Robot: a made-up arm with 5 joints.
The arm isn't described. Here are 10 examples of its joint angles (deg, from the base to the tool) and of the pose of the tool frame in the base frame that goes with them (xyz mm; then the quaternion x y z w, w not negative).
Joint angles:
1: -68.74 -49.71 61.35 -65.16 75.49
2: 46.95 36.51 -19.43 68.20 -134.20
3: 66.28 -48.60 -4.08 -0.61 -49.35
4: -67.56 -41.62 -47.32 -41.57 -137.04
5: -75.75 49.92 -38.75 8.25 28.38
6: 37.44 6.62 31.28 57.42 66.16
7: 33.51 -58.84 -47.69 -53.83 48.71
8: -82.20 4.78 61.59 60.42 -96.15
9: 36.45 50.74 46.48 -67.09 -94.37
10: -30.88 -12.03 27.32 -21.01 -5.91
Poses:
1: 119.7 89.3 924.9 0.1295 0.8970 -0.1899 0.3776
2: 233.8 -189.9 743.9 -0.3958 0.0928 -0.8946 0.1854
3: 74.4 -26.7 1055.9 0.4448 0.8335 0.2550 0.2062
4: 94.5 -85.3 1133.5 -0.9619 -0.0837 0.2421 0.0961
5: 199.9 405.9 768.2 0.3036 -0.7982 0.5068 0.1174
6: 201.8 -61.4 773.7 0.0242 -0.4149 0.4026 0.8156
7: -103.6 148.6 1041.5 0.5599 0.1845 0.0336 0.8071
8: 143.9 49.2 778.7 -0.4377 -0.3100 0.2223 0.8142
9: 265.7 -162.8 661.0 -0.2482 -0.4875 -0.7718 0.3243
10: 289.1 113.0 912.0 0.0437 -0.9555 0.0783 0.2810
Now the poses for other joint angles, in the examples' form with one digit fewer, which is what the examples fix.
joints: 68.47 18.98 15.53 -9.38 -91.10
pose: 157 -262 787 -0.378 -0.445 -0.806 0.094
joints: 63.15 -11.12 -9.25 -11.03 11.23
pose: 179 -177 1020 -0.746 -0.660 0.037 0.077
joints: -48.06 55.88 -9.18 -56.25 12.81
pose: 356 292 739 0.124 -0.957 0.216 0.147
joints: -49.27 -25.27 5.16 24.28 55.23
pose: 206 148 946 -0.018 0.846 -0.532 0.011
